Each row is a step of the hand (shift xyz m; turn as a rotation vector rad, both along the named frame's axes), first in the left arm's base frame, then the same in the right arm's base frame.
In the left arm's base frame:
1: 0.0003 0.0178 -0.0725 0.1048 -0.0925 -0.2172
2: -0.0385 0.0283 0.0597 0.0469 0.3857 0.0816
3: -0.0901 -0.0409 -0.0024 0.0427 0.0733 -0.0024
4: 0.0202 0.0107 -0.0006 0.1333 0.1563 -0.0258
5: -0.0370 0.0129 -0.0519 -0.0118 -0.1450 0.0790
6: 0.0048 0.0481 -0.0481 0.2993 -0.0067 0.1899
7: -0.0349 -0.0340 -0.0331 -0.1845 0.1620 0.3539
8: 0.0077 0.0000 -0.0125 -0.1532 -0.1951 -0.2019
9: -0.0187 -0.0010 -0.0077 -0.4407 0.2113 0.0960
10: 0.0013 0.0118 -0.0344 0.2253 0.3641 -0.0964
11: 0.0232 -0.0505 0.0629 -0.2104 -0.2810 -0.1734
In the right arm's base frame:
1: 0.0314 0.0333 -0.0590 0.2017 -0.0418 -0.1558
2: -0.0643 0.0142 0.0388 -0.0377 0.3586 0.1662
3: -0.0740 -0.0399 -0.0522 0.0308 0.0723 0.0320
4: 0.0170 0.0107 0.0110 0.1125 0.1590 0.0702
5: -0.0104 0.0238 -0.0596 -0.0307 -0.1589 0.0348
6: 0.0210 0.0575 -0.0300 0.1784 -0.0464 0.3028
7: -0.0120 -0.0261 -0.0514 -0.3420 0.0790 0.2496
8: 0.0125 0.0028 -0.0072 -0.0220 -0.1469 -0.2833
9: -0.0129 0.0006 -0.0156 -0.4560 0.1822 -0.0835
10: 0.0156 0.0191 -0.0268 0.2034 0.3778 0.0923
11: -0.0027 -0.0630 0.0554 -0.0762 -0.2373 -0.3020

